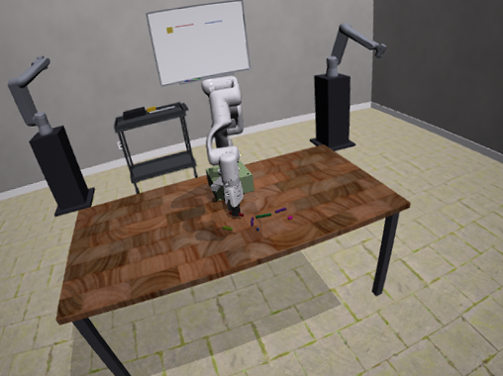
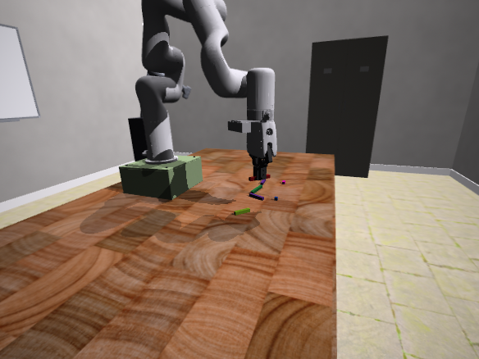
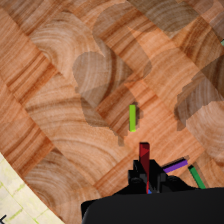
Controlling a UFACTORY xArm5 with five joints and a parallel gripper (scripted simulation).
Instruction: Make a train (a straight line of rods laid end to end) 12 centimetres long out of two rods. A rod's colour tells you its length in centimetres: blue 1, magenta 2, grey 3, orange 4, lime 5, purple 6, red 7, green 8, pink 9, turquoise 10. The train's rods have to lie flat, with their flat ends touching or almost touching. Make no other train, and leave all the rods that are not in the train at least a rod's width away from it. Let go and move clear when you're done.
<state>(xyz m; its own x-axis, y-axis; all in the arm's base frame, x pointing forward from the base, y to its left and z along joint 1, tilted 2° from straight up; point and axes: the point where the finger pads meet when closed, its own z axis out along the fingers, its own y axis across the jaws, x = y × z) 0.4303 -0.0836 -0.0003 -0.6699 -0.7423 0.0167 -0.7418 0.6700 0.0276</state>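
Now: hand 4 cm past the lime rod, 5 cm to the left of it and 11 cm above it. The rest, counted from my hand: green rod (6 cm behind, 15 cm to the left, 11 cm below); then red rod (2 cm below); then small blue rod (3 cm ahead, 8 cm to the left, 11 cm below).
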